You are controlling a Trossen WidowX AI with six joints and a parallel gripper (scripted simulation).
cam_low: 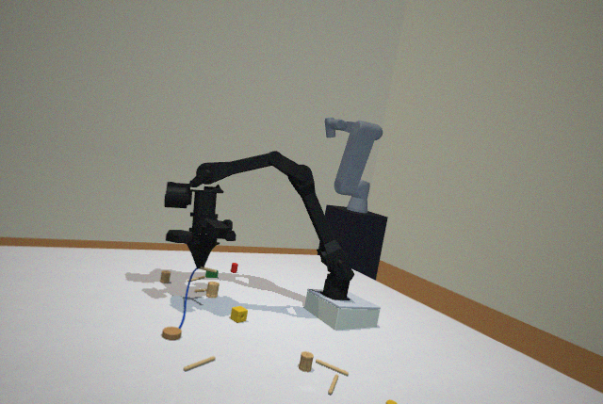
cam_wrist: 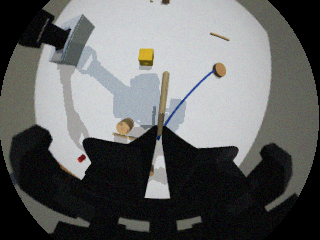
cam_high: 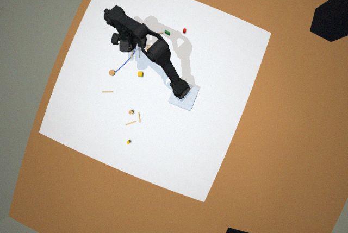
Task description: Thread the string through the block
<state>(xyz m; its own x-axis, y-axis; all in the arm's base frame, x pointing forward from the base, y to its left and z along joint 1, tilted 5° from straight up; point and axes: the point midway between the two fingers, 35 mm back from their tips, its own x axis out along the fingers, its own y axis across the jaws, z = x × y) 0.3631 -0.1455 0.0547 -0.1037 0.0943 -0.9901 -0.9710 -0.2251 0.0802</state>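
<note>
The tan wooden block is 70 mm behind my gripper tip, 50 mm to the right of it and 80 mm below it. Also, from my gripper tip: yellow cube: 70 mm behind, 120 mm to the left, 80 mm below; then round wooden button: 120 mm ahead, 180 mm to the left, 90 mm below; then thin wooden stick: 10 mm to the left.
</note>
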